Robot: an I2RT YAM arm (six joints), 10 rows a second.
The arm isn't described. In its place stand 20 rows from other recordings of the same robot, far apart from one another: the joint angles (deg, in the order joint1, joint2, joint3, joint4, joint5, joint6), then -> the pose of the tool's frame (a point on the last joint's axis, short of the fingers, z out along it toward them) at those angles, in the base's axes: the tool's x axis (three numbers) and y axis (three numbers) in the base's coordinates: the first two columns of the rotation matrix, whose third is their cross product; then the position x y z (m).
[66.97 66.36 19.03 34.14 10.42 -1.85] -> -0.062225 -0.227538 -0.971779 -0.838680 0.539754 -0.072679 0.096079 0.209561 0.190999
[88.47 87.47 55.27 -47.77 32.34 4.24] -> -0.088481 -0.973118 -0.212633 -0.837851 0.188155 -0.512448 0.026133 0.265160 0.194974
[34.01 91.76 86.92 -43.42 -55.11 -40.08] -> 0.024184 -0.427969 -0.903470 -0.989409 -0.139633 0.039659 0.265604 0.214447 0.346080
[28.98 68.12 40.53 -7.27 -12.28 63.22] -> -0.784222 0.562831 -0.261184 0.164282 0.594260 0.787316 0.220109 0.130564 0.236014
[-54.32 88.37 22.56 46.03 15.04 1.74] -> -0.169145 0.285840 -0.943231 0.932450 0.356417 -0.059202 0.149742 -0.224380 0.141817
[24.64 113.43 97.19 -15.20 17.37 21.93] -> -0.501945 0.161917 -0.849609 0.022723 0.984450 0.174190 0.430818 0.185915 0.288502
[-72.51 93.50 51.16 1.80 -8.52 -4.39] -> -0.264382 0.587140 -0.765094 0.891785 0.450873 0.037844 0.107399 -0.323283 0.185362
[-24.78 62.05 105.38 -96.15 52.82 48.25] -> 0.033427 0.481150 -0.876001 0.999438 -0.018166 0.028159 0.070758 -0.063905 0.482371
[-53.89 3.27 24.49 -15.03 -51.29 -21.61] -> 0.041385 -0.447542 -0.893305 0.068070 0.893256 -0.444365 0.057097 -0.031133 0.283549
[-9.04 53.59 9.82 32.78 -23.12 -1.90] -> -0.180336 -0.002184 -0.983603 -0.242277 0.969286 0.042267 0.186388 -0.015500 0.179463
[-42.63 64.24 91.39 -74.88 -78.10 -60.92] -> 0.036538 -0.278571 -0.959720 -0.643287 0.728373 -0.235910 0.134396 -0.076367 0.456262
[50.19 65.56 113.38 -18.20 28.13 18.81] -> 0.165721 0.642955 -0.747761 -0.494887 0.710078 0.500875 0.091284 0.083308 0.627777
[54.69 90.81 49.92 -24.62 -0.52 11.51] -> -0.678680 -0.612970 -0.404550 -0.696767 0.711527 0.090809 0.169467 0.239819 0.162716
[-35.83 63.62 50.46 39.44 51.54 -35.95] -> -0.257341 -0.264569 -0.929397 0.966301 -0.076661 -0.245736 0.179178 -0.163753 0.395222
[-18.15 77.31 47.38 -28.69 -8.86 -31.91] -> -0.811067 -0.283745 -0.511527 -0.232236 0.958799 -0.163620 0.249832 -0.076129 0.207604
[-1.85 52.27 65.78 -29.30 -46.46 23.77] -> -0.520944 0.294628 -0.801132 -0.508062 0.647164 0.568376 0.178196 0.020064 0.411066
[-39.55 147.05 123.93 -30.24 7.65 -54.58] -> -0.922788 -0.285430 -0.258829 -0.102943 0.829959 -0.548243 0.425415 -0.357455 0.128384
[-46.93 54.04 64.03 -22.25 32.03 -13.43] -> -0.367086 0.104355 -0.924315 0.912940 0.230881 -0.336502 0.121183 -0.157283 0.406659
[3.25 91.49 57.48 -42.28 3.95 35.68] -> -0.811355 0.536737 -0.231552 0.533027 0.841931 0.083876 0.289145 0.013963 0.183716
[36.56 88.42 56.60 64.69 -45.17 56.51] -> -0.508702 0.354750 -0.784459 -0.859299 -0.152929 0.488076 0.254659 0.220284 0.352990
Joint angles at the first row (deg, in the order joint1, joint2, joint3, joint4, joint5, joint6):
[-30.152 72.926 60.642 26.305 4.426 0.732]
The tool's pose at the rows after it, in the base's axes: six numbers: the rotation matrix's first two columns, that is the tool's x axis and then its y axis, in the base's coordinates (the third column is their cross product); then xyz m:
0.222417 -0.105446 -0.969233 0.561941 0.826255 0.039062 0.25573 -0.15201 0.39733
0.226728 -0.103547 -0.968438 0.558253 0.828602 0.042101 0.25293 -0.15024 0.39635
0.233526 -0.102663 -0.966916 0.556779 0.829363 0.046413 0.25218 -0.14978 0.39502
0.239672 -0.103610 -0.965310 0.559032 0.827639 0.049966 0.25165 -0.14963 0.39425
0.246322 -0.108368 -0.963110 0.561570 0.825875 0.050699 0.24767 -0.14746 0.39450
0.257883 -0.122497 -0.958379 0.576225 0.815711 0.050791 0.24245 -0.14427 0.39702
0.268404 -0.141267 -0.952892 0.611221 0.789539 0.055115 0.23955 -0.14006 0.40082
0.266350 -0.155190 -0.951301 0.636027 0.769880 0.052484 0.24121 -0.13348 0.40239
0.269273 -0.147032 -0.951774 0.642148 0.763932 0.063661 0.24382 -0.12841 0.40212
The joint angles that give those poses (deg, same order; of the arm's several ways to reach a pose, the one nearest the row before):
[-30.196 72.161 59.725 26.545 4.447 1.191]
[-30.196 71.418 58.937 26.742 4.250 1.410]
[-30.195 71.242 58.390 27.420 4.230 1.650]
[-30.195 71.155 58.020 28.031 4.448 1.781]
[-30.196 70.172 57.234 28.315 4.644 1.738]
[-30.021 68.905 56.578 28.731 5.824 1.323]
[-29.145 68.052 56.445 29.191 9.148 0.426]
[-27.353 67.790 56.445 29.475 12.536 -0.907]
[-25.912 67.810 56.444 29.431 14.567 -0.863]

